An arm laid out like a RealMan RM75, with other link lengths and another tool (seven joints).
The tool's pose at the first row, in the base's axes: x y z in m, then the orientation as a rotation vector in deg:
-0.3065 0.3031 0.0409 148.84 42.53 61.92
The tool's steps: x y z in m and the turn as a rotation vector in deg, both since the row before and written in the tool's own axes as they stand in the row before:
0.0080 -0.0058 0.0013 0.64 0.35 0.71
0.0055 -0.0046 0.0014 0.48 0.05 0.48
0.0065 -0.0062 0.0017 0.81 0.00 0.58
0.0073 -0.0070 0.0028 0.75 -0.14 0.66
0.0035 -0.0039 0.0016 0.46 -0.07 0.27
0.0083 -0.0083 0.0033 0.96 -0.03 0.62
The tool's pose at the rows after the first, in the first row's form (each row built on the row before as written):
-0.3029 0.3123 0.0425 149.71 42.21 62.54
-0.3003 0.3191 0.0431 150.40 41.98 62.70
-0.2974 0.3278 0.0436 151.45 41.86 62.79
-0.2936 0.3376 0.0436 152.55 41.56 62.70
-0.2918 0.3428 0.0433 153.13 41.55 62.63
-0.2875 0.3542 0.0433 154.34 41.47 62.66

